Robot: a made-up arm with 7 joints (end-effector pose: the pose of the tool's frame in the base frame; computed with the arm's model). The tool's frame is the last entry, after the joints. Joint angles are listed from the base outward.
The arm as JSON. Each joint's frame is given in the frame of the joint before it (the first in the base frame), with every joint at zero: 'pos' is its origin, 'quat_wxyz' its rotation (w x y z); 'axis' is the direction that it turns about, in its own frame. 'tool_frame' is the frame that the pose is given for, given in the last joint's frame.
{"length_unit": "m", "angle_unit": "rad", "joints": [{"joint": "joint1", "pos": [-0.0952, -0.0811, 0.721], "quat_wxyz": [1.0, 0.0, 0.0, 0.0], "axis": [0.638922, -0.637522, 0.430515]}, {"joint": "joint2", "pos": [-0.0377, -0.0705, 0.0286], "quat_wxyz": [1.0, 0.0, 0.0, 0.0], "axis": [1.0, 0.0, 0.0]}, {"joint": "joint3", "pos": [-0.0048, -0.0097, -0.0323], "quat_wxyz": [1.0, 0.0, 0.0, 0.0], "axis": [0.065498, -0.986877, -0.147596]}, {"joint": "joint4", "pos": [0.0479, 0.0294, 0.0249], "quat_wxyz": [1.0, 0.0, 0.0, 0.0], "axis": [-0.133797, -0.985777, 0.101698]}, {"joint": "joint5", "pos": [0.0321, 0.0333, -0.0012], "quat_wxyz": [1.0, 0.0, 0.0, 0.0], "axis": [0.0, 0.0, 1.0]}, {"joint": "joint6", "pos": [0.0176, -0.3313, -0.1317], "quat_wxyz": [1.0, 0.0, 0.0, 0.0], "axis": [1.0, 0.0, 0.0]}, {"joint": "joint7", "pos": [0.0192, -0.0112, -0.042], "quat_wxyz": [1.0, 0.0, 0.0, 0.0], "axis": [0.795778, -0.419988, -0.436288]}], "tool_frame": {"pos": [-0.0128, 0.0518, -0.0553], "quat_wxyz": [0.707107, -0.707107, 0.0, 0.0]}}
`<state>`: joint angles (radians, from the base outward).
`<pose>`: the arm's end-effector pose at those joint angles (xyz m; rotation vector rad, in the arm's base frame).
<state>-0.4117 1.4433 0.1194 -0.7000 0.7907 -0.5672 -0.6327</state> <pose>-0.0107 0.1057 0.4108 -1.1010 -0.7212 0.5356</pose>
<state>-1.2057 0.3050 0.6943 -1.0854 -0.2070 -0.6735 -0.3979</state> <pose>-0.4652 -0.2195 0.8503 -1.9702 1.8445 0.9597</pose>
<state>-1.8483 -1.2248 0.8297 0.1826 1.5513 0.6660 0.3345</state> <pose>0.0003 -0.2917 0.5547 -1.0041 1.6196 2.3908</pose>
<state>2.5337 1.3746 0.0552 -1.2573 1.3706 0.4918 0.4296</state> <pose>-0.3482 -0.1185 0.6259 -0.5950 1.1864 -1.6691</pose>
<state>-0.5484 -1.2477 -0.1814 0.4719 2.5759 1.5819 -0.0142</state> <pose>-0.0651 -0.2567 0.4770 -0.1862 2.1773 2.1026</pose>
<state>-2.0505 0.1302 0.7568 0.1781 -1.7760 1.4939 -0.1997</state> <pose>-0.2594 -0.0580 0.7121 -1.7362 -0.8147 -1.7743</pose>
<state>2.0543 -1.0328 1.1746 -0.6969 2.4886 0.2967 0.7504</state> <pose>-0.1194 0.0886 0.9499 -1.5478 -2.5105 0.6535</pose>
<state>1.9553 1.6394 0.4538 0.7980 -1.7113 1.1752 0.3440</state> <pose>-0.2457 -0.1201 0.7763 2.0224 2.2410 0.3975</pose>
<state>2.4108 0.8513 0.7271 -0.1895 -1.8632 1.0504 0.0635</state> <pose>-0.2429 -0.0340 0.6190 1.5891 1.0485 0.9098</pose>
